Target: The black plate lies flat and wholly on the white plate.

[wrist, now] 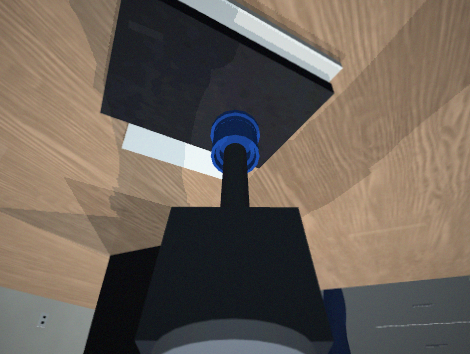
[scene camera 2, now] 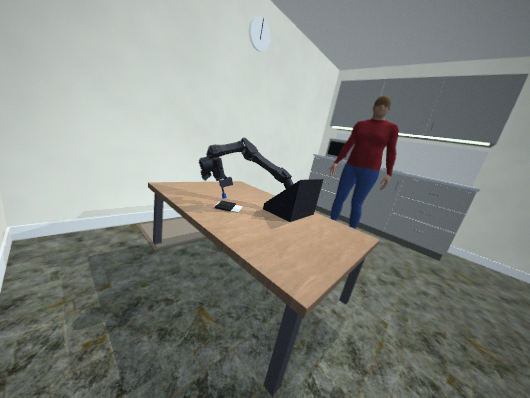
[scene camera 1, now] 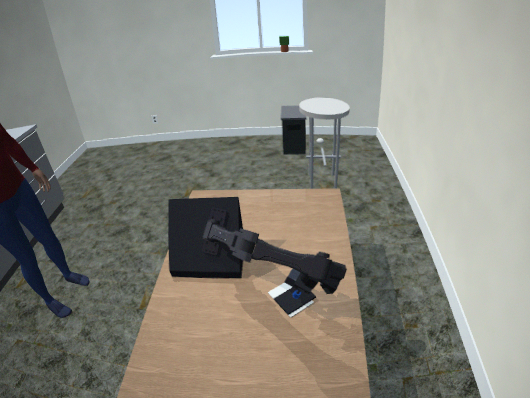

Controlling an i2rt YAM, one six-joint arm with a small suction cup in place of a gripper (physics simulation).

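Seen in the pictures: end effector, tool point: (wrist: 235,133) (scene camera 2: 224,197) (scene camera 1: 295,295); arm's base, origin of the base link: (scene camera 2: 291,190) (scene camera 1: 214,231).
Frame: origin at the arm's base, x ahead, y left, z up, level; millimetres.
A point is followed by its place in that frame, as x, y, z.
Observation:
The black plate (scene camera 1: 292,302) @(369, -212, -152) (scene camera 2: 224,205) @(390, -175, -152) (wrist: 178,79) @(400, -170, -152), a flat square, lies on the white plate (scene camera 1: 278,290) @(300, -150, -164) (scene camera 2: 237,208) @(314, -138, -163) (wrist: 163,147) @(331, -120, -163). White strips show along two opposite sides of it in the wrist view. In that view one black edge reaches past the white plate's side. My suction cup (scene camera 1: 296,293) @(381, -204, -111) (scene camera 2: 223,195) (wrist: 235,131) is blue. It hangs a short way above the black plate's near corner, apart from it, with nothing on it.
The plates lie on a wooden table (scene camera 1: 239,343) @(201, -426, -169) (scene camera 2: 282,253) @(392, 371, -169). The arm's black base block (scene camera 1: 188,239) @(-115, -45, -25) (scene camera 2: 295,199) @(87, 122, -19) stands on the table's left side. A person (scene camera 2: 366,158) (scene camera 1: 16,205) stands beside the table by grey cabinets. A round stool (scene camera 1: 323,107) stands beyond the far end.

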